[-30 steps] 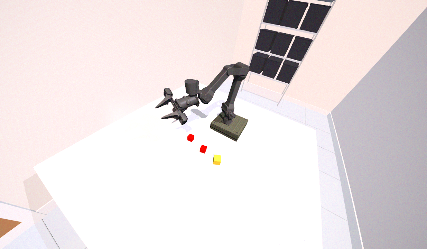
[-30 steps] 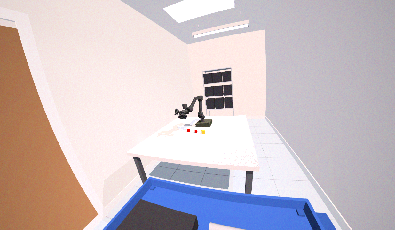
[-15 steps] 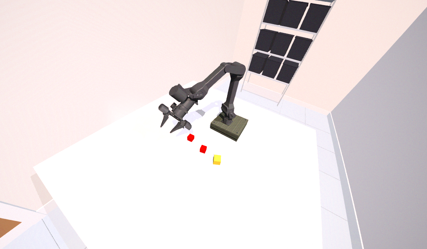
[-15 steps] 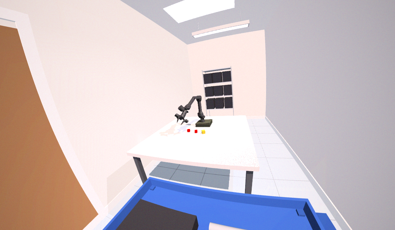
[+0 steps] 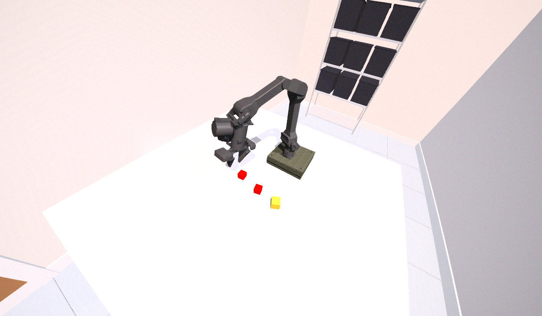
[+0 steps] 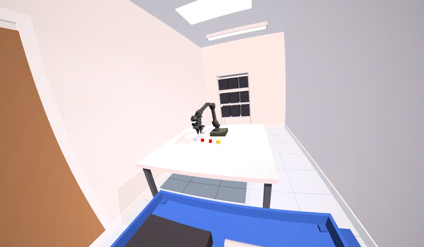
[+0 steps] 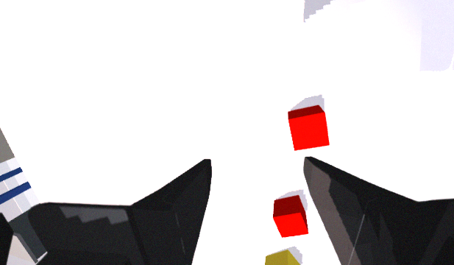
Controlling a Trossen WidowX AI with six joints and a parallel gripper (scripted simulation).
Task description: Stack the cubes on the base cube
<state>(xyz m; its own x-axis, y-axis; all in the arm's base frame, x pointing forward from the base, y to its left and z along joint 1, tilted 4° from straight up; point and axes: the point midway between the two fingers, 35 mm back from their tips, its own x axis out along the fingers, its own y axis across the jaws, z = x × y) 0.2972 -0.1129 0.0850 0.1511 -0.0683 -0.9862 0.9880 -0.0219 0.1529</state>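
Now: gripper tip 40 mm past the red cube, 10 mm to the right of it and 100 mm above it. From my gripper tip the other things lie so: yellow cube: 20 mm behind, 230 mm to the left, 100 mm below.
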